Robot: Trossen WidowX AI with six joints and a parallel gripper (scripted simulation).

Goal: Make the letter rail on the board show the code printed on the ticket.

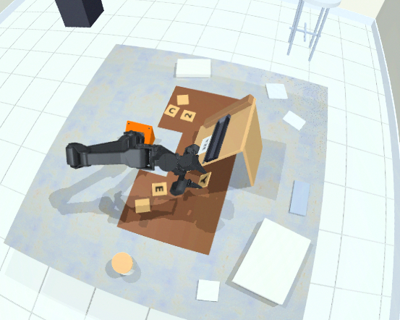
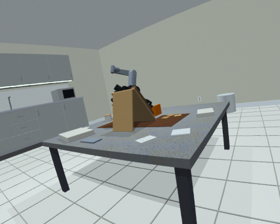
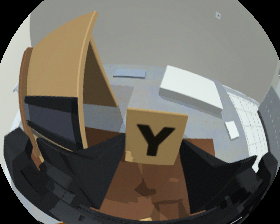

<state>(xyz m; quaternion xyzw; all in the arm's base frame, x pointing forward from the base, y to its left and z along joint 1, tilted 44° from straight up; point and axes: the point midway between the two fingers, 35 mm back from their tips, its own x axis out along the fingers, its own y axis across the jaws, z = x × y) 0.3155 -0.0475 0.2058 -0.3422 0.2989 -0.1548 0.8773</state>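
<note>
Now: gripper tip 19 cm to the right of the white ticket, 8 cm above it and 4 cm past it. Round my gripper tip: grey card: 40 cm ahead, 16 cm below, 8 cm to the left; white box: 32 cm ahead, 21 cm to the right, 15 cm below; brown mat: 17 cm to the left, 17 cm below, 13 cm behind.
</note>
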